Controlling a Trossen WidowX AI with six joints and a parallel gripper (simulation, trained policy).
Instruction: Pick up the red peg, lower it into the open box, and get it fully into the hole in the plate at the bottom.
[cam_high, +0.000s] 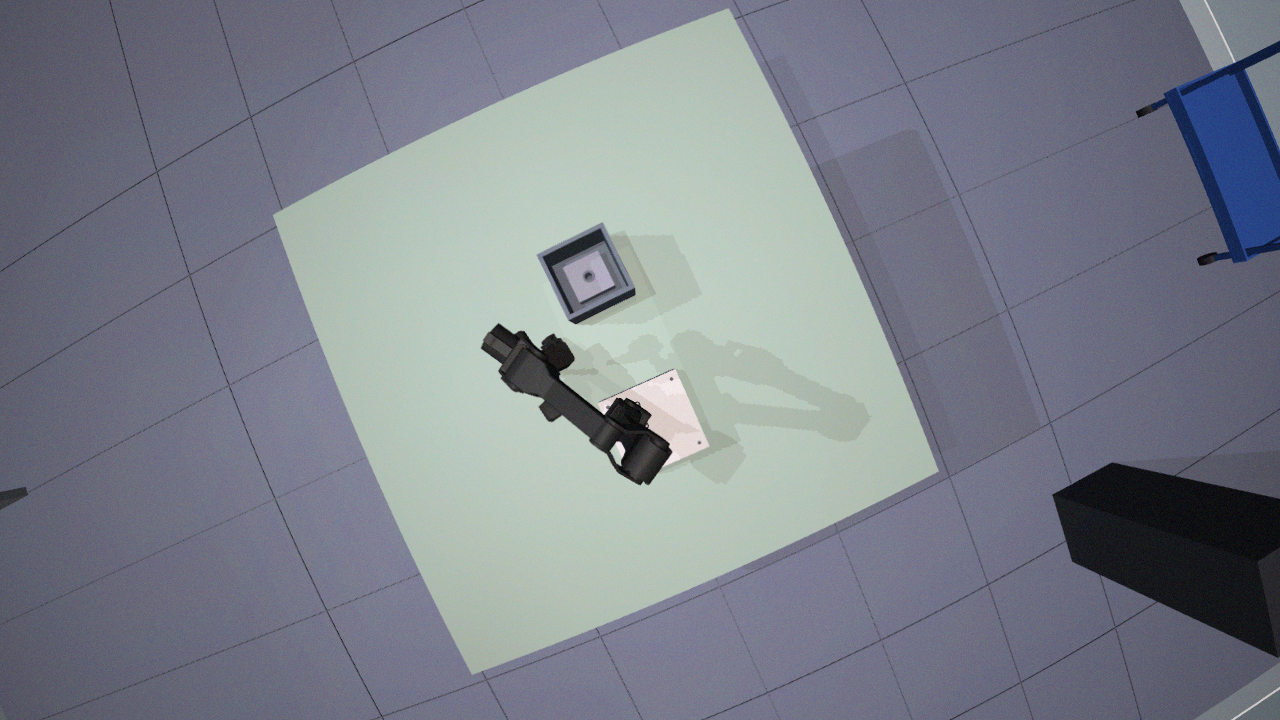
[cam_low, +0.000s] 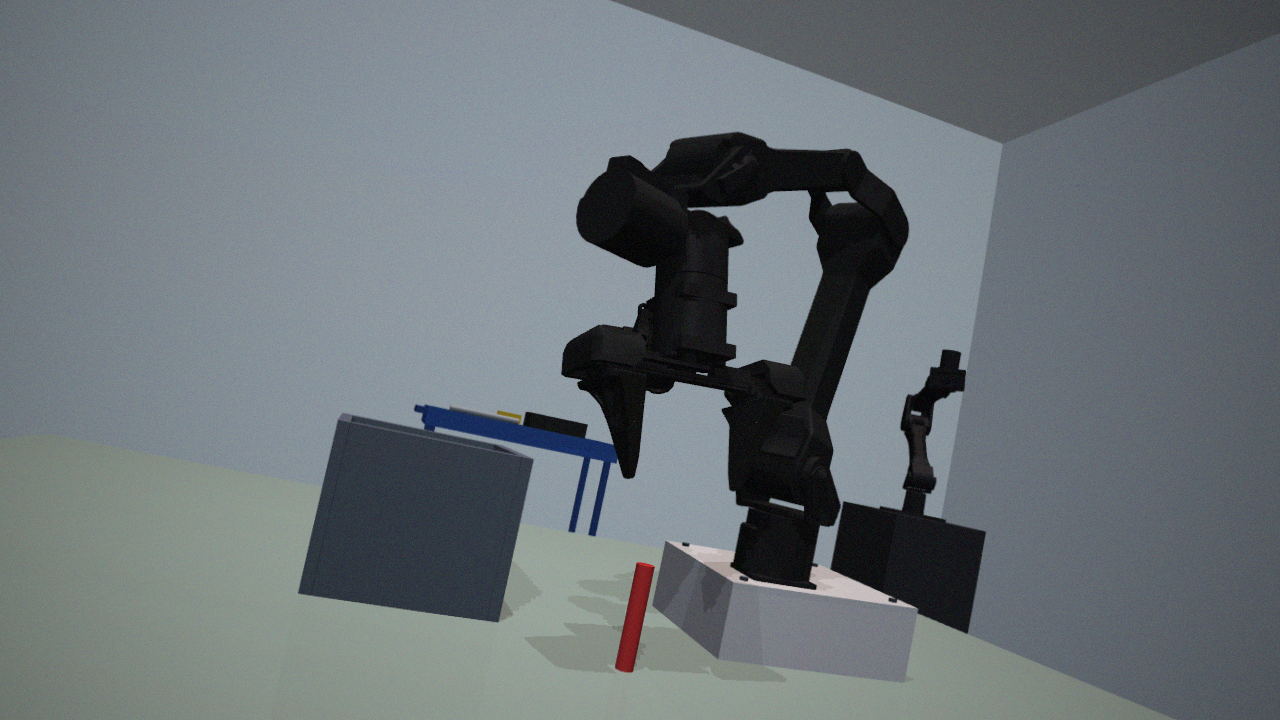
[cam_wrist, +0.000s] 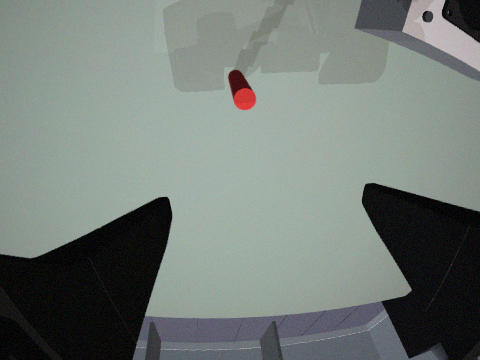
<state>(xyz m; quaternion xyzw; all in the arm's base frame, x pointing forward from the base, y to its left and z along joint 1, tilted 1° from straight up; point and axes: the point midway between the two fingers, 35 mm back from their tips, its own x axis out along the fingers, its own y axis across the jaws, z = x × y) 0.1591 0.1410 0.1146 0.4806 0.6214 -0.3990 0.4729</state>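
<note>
Right now my gripper tip is 10 mm short of the red peg, 30 mm to the left of it and 110 mm above it. The rest, counted from my gripper tip: plate 180 mm ahead, 190 mm to the right, 100 mm below.
</note>
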